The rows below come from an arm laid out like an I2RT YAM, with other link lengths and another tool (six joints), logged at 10 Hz.
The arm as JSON. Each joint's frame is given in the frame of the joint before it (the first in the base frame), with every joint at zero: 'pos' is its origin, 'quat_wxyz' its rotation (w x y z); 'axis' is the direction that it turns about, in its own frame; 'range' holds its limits. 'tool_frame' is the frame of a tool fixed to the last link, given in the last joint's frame.
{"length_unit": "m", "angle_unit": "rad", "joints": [
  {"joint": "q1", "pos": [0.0, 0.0, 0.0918], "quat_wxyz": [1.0, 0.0, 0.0, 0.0], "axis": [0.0, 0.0, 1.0], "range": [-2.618, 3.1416]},
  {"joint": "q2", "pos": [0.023, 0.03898, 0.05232], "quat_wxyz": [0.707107, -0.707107, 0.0, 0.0], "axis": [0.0, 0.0, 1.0], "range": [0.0, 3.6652]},
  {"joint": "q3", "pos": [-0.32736, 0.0, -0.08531], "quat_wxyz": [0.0, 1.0, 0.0, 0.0], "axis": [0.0, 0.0, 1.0], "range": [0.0, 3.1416]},
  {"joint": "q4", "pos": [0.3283, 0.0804, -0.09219], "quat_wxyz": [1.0, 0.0, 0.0, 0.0], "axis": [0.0, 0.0, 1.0], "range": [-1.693, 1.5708]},
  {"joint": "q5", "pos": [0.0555, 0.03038, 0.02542], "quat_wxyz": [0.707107, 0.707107, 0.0, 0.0], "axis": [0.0, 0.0, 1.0], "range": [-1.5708, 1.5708]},
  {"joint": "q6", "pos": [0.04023, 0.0, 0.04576], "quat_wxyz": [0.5, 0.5, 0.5, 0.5], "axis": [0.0, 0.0, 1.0], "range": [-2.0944, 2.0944]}
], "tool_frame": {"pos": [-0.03, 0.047, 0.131], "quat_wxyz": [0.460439, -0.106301, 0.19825, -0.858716]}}
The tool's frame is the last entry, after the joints.
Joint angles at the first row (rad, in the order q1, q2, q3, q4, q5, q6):
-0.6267, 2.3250, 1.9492, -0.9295, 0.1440, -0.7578
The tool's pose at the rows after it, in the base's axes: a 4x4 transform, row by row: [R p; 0 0 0 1], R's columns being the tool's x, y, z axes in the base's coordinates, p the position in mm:
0.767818 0.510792 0.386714 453.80; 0.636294 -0.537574 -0.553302 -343.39; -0.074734 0.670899 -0.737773 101.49; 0 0 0 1
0.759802 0.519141 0.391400 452.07; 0.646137 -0.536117 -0.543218 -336.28; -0.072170 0.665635 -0.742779 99.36; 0 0 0 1
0.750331 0.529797 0.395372 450.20; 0.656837 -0.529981 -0.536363 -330.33; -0.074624 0.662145 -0.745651 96.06; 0 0 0 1
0.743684 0.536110 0.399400 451.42; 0.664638 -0.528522 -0.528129 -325.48; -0.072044 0.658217 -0.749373 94.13; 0 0 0 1
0.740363 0.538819 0.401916 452.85; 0.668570 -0.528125 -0.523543 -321.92; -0.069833 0.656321 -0.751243 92.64; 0 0 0 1
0.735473 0.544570 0.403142 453.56; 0.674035 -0.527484 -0.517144 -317.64; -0.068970 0.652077 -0.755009 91.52; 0 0 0 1
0.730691 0.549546 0.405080 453.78; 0.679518 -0.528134 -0.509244 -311.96; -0.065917 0.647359 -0.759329 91.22; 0 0 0 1
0.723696 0.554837 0.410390 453.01; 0.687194 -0.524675 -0.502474 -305.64; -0.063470 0.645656 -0.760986 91.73; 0 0 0 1
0.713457 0.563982 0.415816 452.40; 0.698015 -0.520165 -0.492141 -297.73; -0.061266 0.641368 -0.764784 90.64; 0 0 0 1
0.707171 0.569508 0.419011 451.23; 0.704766 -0.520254 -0.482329 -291.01; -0.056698 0.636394 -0.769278 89.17; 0 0 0 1
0.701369 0.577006 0.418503 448.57; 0.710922 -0.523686 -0.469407 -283.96; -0.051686 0.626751 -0.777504 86.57; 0 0 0 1
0.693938 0.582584 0.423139 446.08; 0.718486 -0.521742 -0.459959 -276.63; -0.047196 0.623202 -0.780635 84.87; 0 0 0 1
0.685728 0.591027 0.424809 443.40; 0.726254 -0.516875 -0.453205 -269.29; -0.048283 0.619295 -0.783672 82.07; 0 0 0 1
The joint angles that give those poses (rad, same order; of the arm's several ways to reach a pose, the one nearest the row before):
-0.6232, 2.3166, 1.9309, -0.9265, 0.1408, -0.7578
-0.6160, 2.3020, 1.9005, -0.9167, 0.1353, -0.7616
-0.6087, 2.2894, 1.8694, -0.9022, 0.1349, -0.7684
-0.6014, 2.2875, 1.8608, -0.8999, 0.1306, -0.7701
-0.5956, 2.2872, 1.8559, -0.8976, 0.1281, -0.7685
-0.5892, 2.2857, 1.8500, -0.8985, 0.1258, -0.7685
-0.5818, 2.2799, 1.8398, -0.8997, 0.1216, -0.7670
-0.5738, 2.2663, 1.8193, -0.8943, 0.1182, -0.7685
-0.5632, 2.2542, 1.7962, -0.8881, 0.1139, -0.7716
-0.5557, 2.2440, 1.7755, -0.8830, 0.1078, -0.7716
-0.5496, 2.2348, 1.7526, -0.8806, 0.0998, -0.7716
-0.5419, 2.2192, 1.7226, -0.8696, 0.0939, -0.7731
-0.5324, 2.2059, 1.6924, -0.8576, 0.0936, -0.7747

